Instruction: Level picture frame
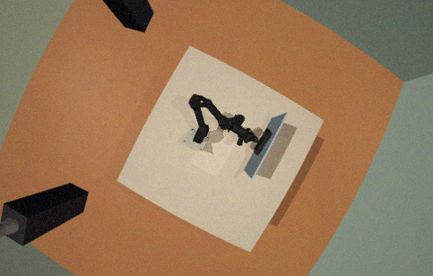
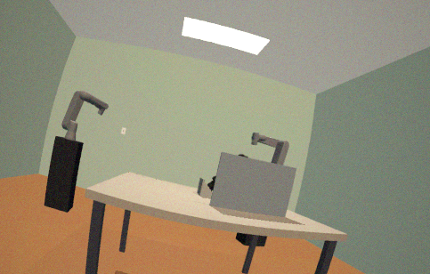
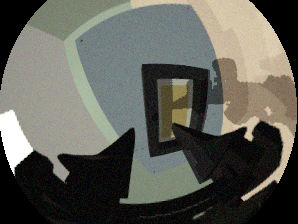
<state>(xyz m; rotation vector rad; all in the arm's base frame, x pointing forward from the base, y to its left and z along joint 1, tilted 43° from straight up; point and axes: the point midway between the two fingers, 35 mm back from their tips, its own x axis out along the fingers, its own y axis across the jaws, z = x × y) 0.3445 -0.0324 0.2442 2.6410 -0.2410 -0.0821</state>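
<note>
The picture frame is 5 cm below my gripper tip, 5 cm ahead of it and 1 cm to the left of it. Round my gripper tip: blue-grey wall panel (7 cm below, 6 cm ahead, 1 cm to the right).
</note>
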